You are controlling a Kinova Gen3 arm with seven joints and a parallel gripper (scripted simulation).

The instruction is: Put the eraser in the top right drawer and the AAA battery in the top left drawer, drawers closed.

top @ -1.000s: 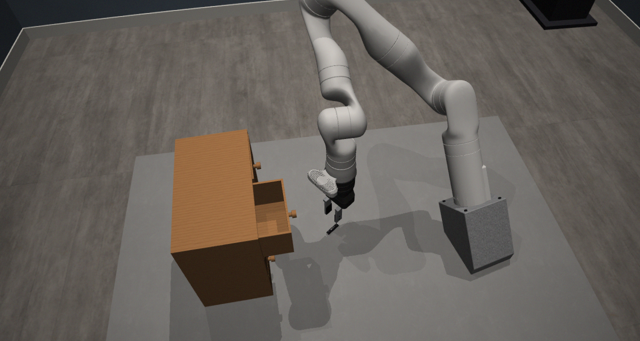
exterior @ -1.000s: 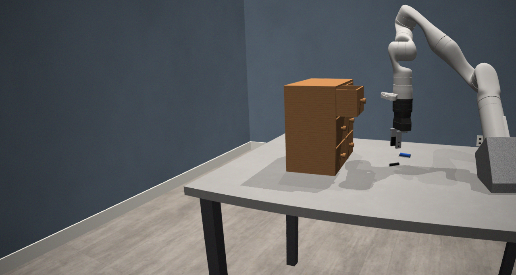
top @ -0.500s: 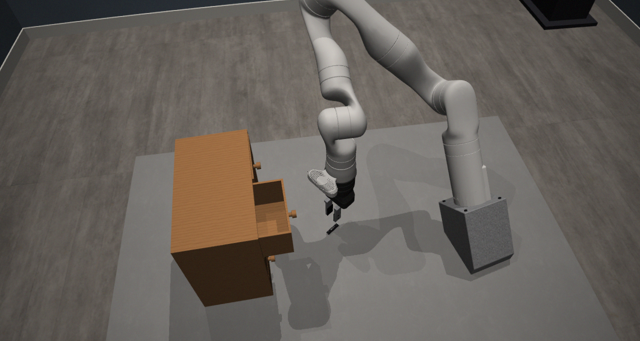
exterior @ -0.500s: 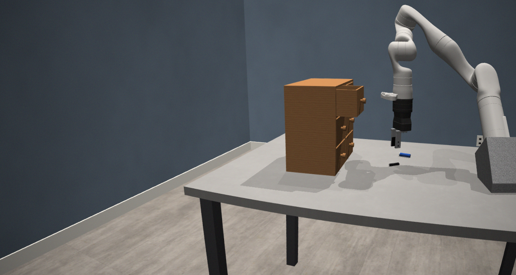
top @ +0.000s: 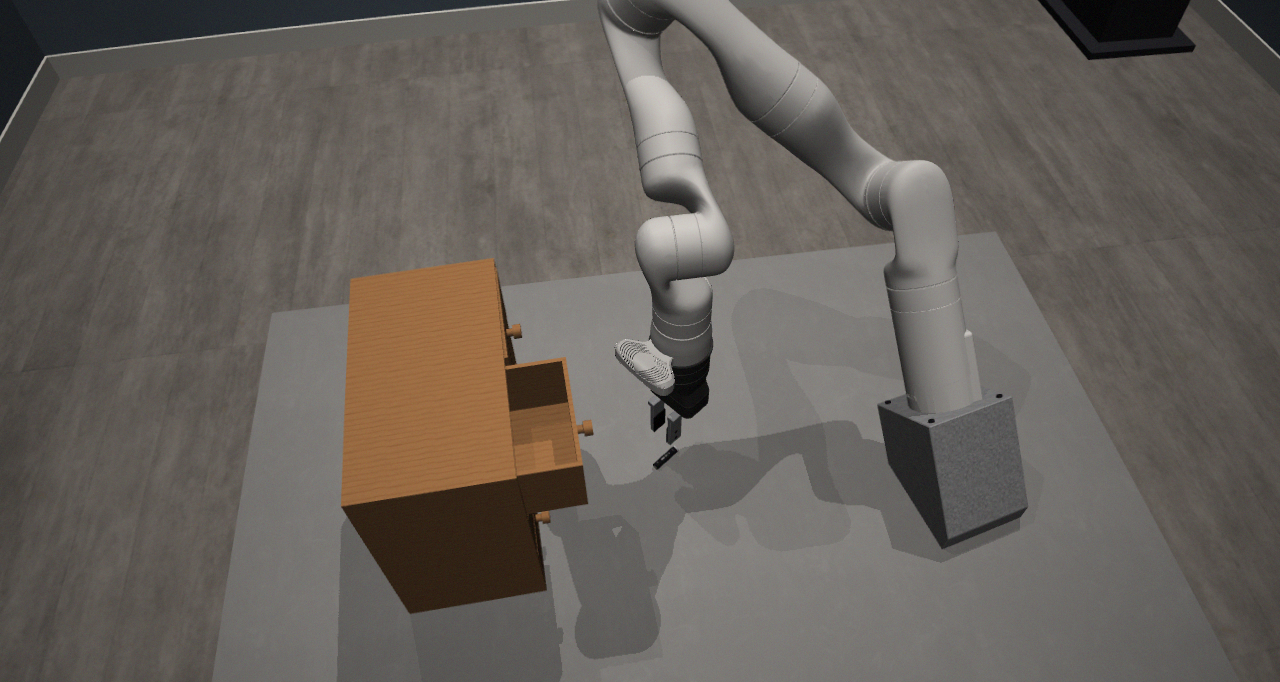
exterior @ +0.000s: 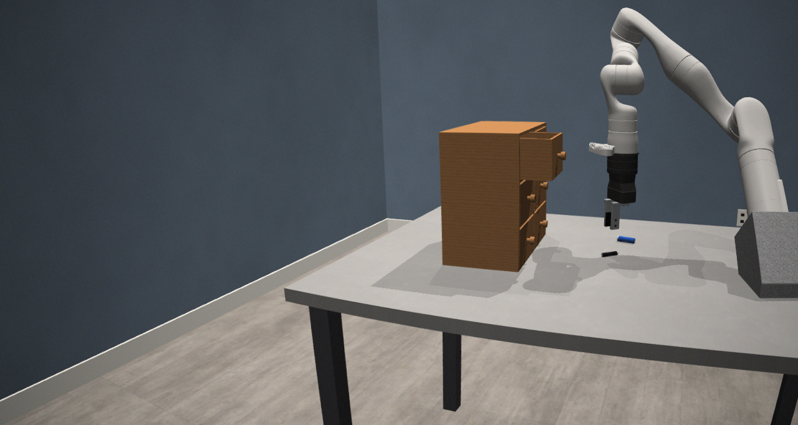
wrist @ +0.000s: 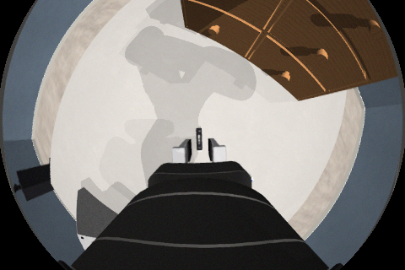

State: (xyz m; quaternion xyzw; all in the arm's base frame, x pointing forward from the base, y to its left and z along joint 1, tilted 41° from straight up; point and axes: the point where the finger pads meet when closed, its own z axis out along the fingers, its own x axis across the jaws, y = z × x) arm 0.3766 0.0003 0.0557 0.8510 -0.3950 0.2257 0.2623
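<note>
Now: hand 80 mm above the thin black battery. Also, from my hand: thicker blue battery 130 mm to the right, 80 mm below, 30 mm behind; white eraser 320 mm ahead, 130 mm above, 40 mm to the right.
</note>
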